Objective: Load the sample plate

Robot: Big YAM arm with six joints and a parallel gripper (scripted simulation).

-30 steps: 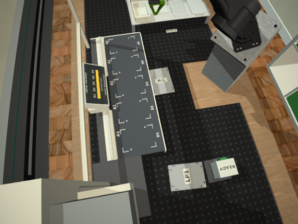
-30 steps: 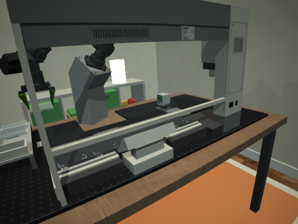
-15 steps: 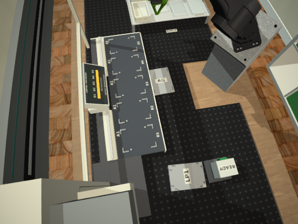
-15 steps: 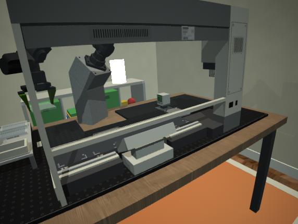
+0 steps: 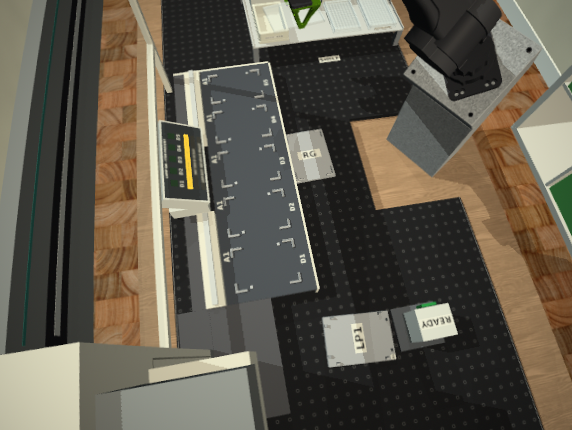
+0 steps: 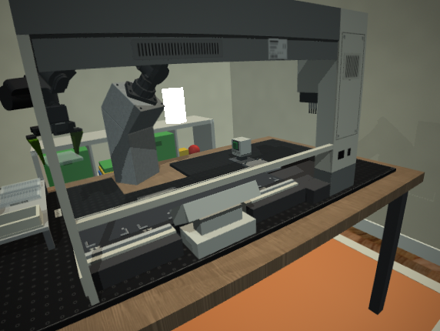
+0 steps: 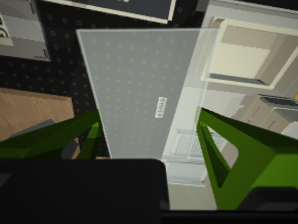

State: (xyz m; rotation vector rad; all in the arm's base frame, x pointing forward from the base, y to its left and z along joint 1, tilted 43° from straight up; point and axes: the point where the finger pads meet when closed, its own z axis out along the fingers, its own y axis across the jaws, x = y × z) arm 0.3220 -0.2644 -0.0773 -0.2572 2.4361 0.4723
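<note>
Now: hand right at the clear plate lid. The rest, counted from my hand: sample plate: 140 mm behind, 180 mm to the right, 140 mm below; then cream reservoir: 70 mm ahead, 130 mm to the right, 140 mm below; then shelf label: 110 mm behind, 70 mm to the right, 210 mm below.
</note>
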